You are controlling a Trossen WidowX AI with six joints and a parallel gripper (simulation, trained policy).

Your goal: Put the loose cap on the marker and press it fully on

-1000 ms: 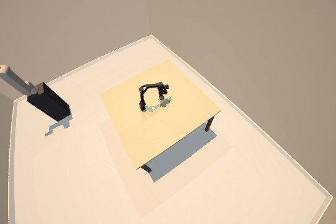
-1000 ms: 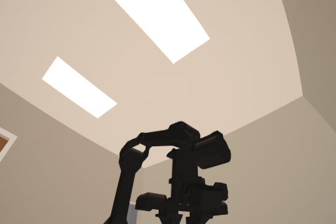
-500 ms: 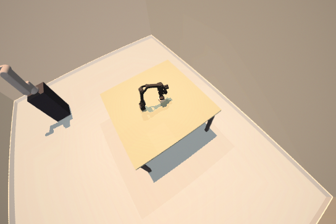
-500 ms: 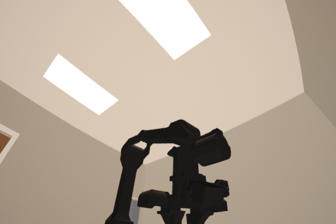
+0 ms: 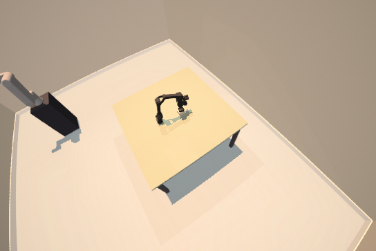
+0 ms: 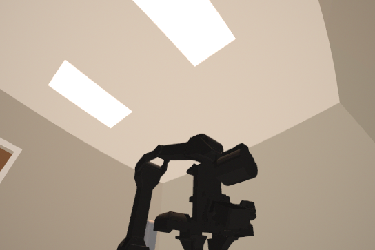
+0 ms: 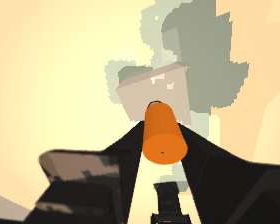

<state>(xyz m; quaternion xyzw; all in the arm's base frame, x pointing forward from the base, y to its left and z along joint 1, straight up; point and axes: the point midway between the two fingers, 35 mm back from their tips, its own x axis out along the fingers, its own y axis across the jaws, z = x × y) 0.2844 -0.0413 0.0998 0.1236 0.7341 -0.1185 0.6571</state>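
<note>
The orange cap lies 1 cm ahead of my gripper tip and 1 cm above it.
</note>
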